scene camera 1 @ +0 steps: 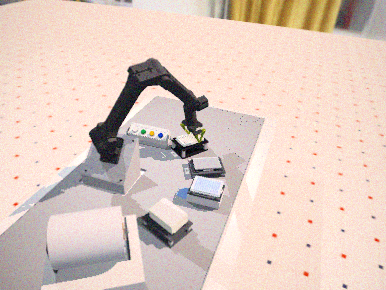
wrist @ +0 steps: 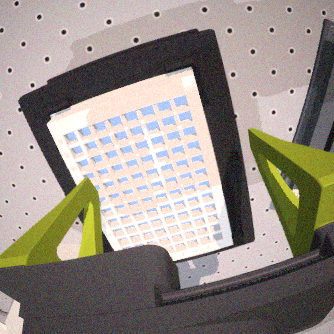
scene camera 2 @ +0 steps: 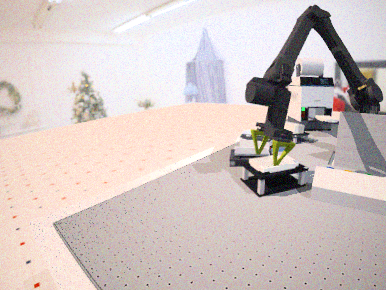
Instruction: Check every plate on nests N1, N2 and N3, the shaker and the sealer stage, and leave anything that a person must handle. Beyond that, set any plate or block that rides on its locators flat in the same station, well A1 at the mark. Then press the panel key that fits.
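A white many-welled plate (scene camera 1: 188, 140) (scene camera 2: 267, 165) (wrist: 145, 165) lies on a raised black stand (scene camera 1: 185, 151) (scene camera 2: 272, 184) (wrist: 227, 165); its edges run about parallel to the stand's in the wrist view. My gripper (scene camera 1: 195, 137) (scene camera 2: 267, 159) (wrist: 168, 161) is open and empty, its fingers low over opposite sides of this plate. The stand's A1 mark does not show. A plate (scene camera 1: 207, 163) lies in a low dark station beside it. A pale blue-topped plate (scene camera 1: 207, 186) sits on a light block-shaped station. A thick cream block or plate (scene camera 1: 169, 215) sits on a dark stand. Station labels are unreadable.
The key panel (scene camera 1: 149, 138) (scene camera 2: 345, 186) stands beside the raised stand, with white, green, yellow and blue keys. A machine (scene camera 1: 137, 267) (scene camera 2: 312, 95) carries a large white roll (scene camera 1: 87, 239) (scene camera 2: 310, 68). A blue patch (scene camera 1: 181, 193) lies beside the block-shaped station.
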